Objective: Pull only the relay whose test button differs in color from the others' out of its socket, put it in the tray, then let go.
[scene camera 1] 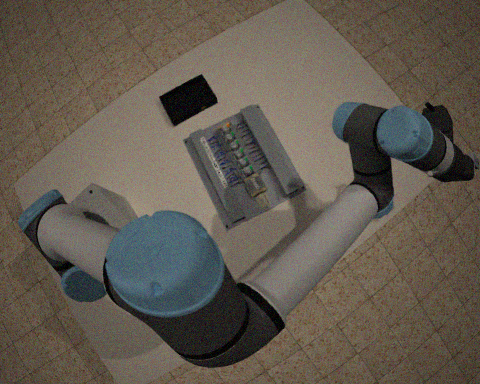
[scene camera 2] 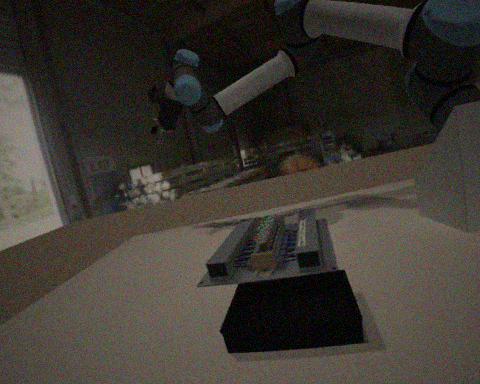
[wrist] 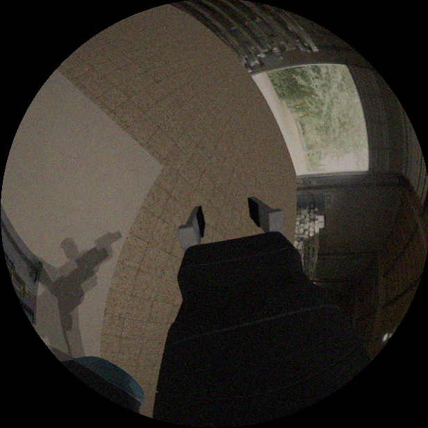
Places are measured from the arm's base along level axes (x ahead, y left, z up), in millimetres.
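Where they show: gripper, between the fingertips: [scene camera 1: 465, 165] [scene camera 2: 156, 138].
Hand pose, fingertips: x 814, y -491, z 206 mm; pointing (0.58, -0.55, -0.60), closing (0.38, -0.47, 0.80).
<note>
After its pixels a point has its place.
The relay with an orange test button [scene camera 1: 228, 125] @(x 512, y 14, z -94 mm) [scene camera 2: 256, 237] @(x 511, y 15, z -95 mm) sits in its socket at the tray-side end of a relay row on the grey panel [scene camera 1: 276, 150] [scene camera 2: 320, 244] @(x 379, y -36, z -160 mm). Several relays with green buttons [scene camera 1: 241, 150] @(x 491, y -71, z -93 mm) [scene camera 2: 265, 220] @(x 484, y -96, z -95 mm) stand in line with it. The black tray [scene camera 1: 188, 100] @(x 483, y 200, z -159 mm) [scene camera 2: 295, 315] @(x 478, y 191, z -160 mm) lies on the table near that end of the panel. My gripper [scene camera 1: 476, 160] @(x 814, y -491, z 206 mm) [scene camera 2: 156, 131] @(x 814, y -491, z 206 mm) [wrist: 225, 210] is open and empty, high up and far to the right of the panel in scene camera 1. In the wrist view the relays are too small to tell apart.
Raised grey wiring ducts [scene camera 1: 216, 172] [scene camera 2: 231, 250] run along both sides of the relay row, with blue wires beside it. A larger tan-topped block [scene camera 1: 255, 184] @(x 461, y -169, z -116 mm) stands at the row's other end. The table edge and tiled floor [wrist: 210, 165] lie below my gripper.
</note>
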